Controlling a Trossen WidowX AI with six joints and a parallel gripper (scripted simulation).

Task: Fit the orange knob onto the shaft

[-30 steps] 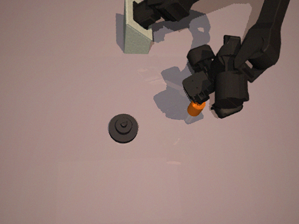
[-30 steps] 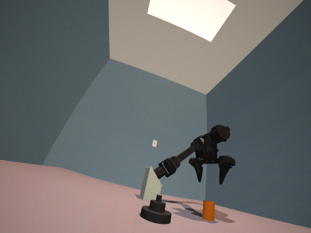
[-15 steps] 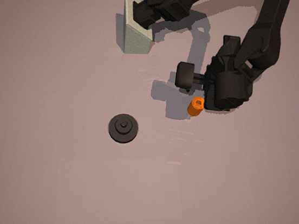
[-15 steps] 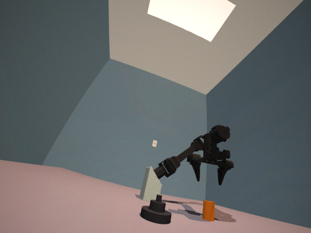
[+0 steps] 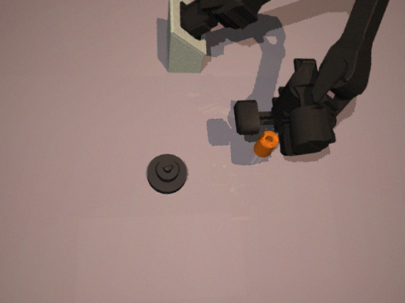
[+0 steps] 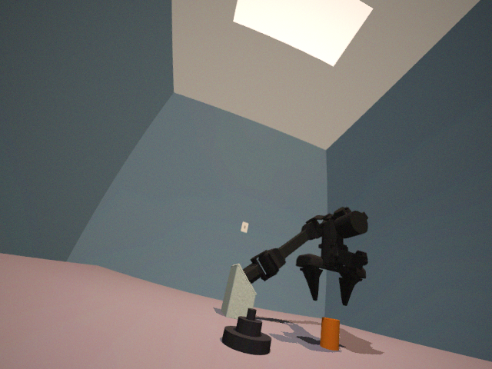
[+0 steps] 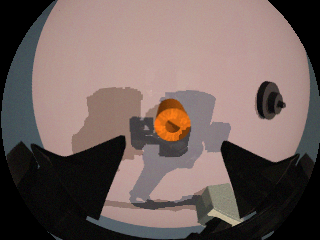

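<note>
My gripper tip is 6 cm above the orange knob. From my gripper tip the other things lie so: round pedestal 21 cm to the right, 7 cm ahead, 6 cm below.
</note>
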